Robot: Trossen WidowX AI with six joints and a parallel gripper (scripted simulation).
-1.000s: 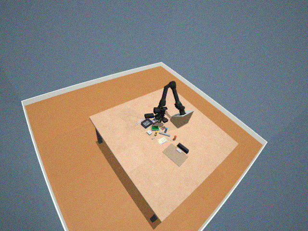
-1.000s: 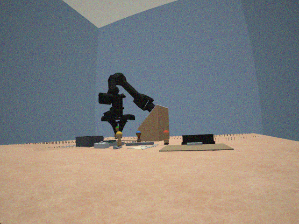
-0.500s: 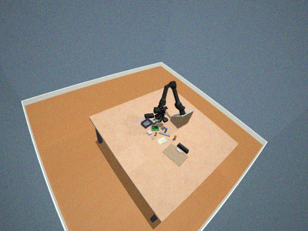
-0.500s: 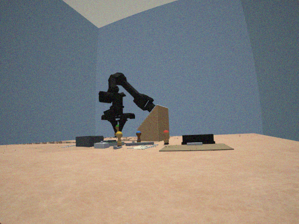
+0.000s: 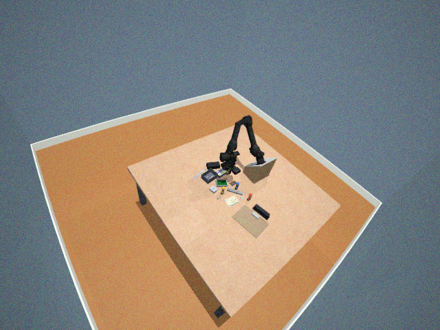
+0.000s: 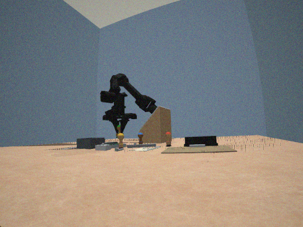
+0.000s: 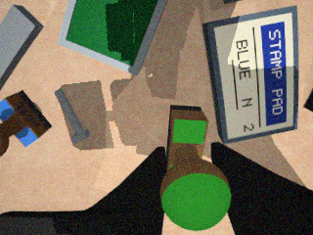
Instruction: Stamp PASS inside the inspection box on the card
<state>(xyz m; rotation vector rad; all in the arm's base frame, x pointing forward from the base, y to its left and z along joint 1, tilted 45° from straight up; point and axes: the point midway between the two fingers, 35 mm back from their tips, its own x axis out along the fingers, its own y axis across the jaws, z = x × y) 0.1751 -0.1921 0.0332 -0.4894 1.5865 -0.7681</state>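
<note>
My gripper tip is 9 cm short of the green ink pad, 6 cm above it and 2 cm to the right of it. The rest, counted from my gripper tip: green-knobbed stamp (right at my gripper tip); then blue-knobbed stamp (13 cm to the left, 4 cm below, 3 cm ahead); then blue stamp pad tin (6 cm to the right, 5 cm below, 2 cm ahead).
</note>
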